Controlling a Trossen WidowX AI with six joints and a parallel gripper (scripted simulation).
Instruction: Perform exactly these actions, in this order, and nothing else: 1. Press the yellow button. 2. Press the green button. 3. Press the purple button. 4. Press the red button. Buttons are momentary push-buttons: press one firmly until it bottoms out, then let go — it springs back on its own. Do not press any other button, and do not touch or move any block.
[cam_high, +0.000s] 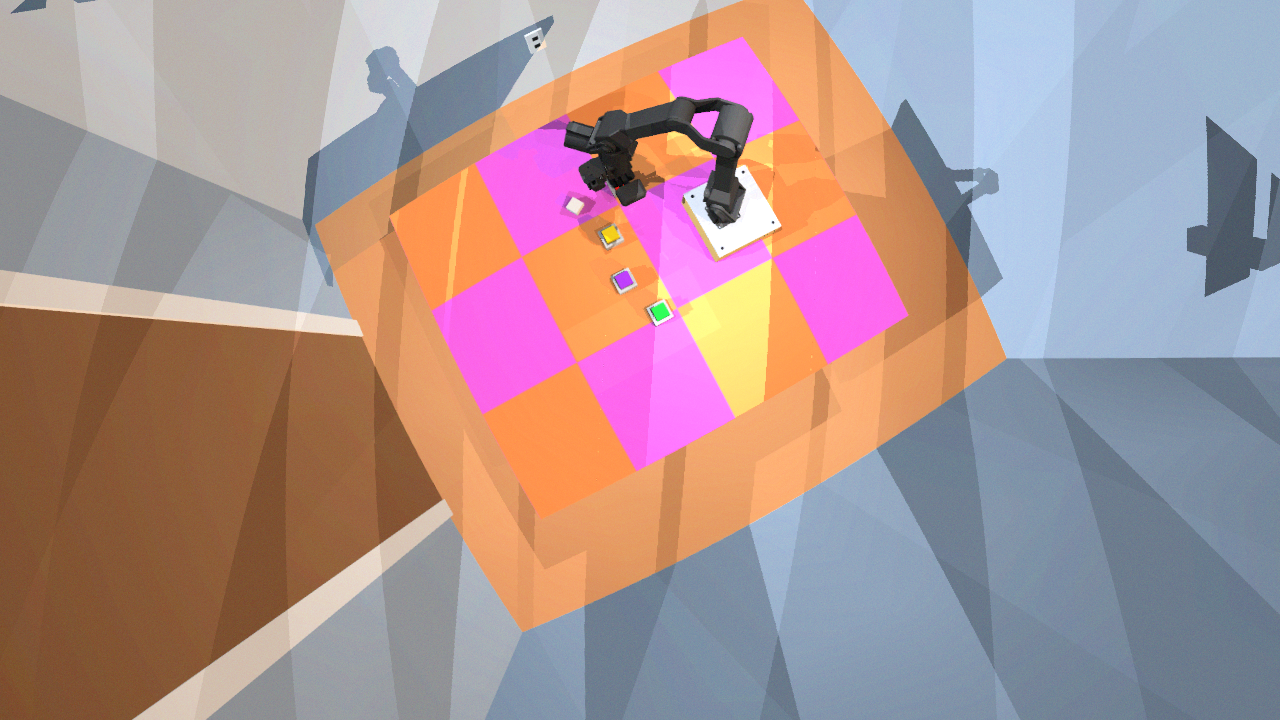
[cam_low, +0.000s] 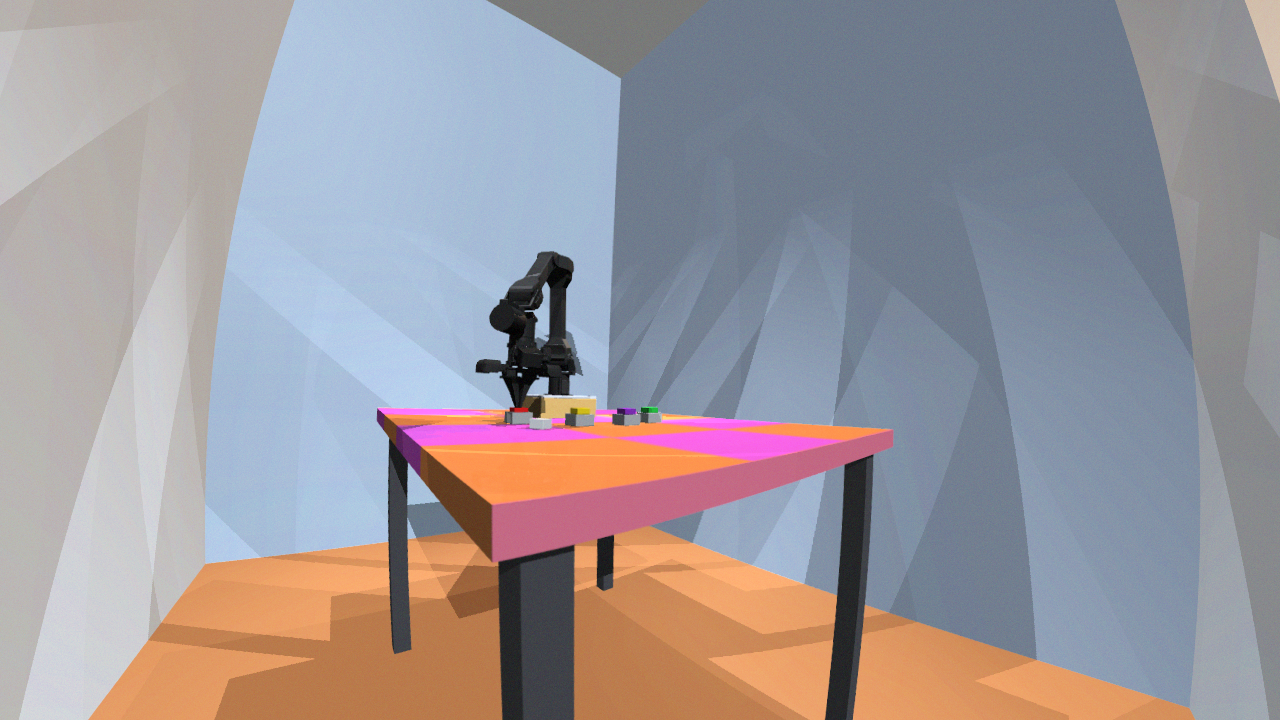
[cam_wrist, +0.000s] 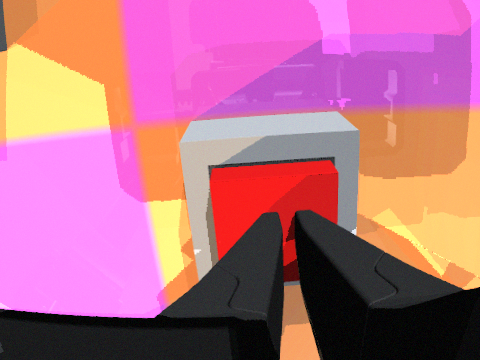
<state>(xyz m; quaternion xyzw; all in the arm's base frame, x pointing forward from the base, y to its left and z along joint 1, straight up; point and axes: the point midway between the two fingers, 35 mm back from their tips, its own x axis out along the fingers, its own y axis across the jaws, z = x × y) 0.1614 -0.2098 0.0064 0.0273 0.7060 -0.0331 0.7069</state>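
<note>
My gripper tip is now 9 cm short of the yellow button and 11 cm to the right of it. From my gripper tip the other things lie so: small white block 12 cm ahead, 1 cm to the right, 2 cm below; green button 9 cm ahead, 33 cm to the left; purple button 12 cm ahead, 22 cm to the left.
</note>
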